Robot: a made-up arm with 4 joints.
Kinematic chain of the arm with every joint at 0, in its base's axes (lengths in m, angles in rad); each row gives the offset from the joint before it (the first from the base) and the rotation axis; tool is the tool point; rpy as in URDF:
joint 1: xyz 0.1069 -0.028 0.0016 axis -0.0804 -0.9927 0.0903
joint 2: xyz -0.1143 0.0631 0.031 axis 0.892 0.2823 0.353
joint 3: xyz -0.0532 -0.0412 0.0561 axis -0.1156 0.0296 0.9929
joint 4: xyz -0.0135 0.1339 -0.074 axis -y
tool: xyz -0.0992 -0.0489 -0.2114 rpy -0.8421 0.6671 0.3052
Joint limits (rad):
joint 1: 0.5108..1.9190
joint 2: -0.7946..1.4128
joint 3: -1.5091..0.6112
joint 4: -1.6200..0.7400
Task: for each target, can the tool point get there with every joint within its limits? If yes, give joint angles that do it. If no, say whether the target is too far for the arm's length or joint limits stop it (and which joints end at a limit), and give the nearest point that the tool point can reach.
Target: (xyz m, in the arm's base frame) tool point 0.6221 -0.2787 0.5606
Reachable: no: too far | nearest point 0.2774 -0.0838 0.0405 | short by 0.654 m
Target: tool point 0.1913 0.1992 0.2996
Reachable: no: joint limits stop it (at a limit: joint 1, joint 2, joint 3) | nearest point 0.2543 0.1001 0.0277 | short by 0.296 m
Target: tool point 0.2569 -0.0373 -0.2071
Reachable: yes | joints 1.1572 -0.4402 -0.0298 0.5146
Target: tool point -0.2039 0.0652 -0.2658
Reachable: yes | joints 0.6204 0.5467 -0.0747 -0.5829
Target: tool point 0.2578 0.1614 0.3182
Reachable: no: joint limits stop it (at a limit: joint 1, joint 2, joint 3) | nearest point 0.2613 0.0707 0.0388 | short by 0.294 m
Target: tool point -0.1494 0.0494 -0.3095
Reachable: yes | joints 1.1533 1.1777 -0.4611 -0.6029
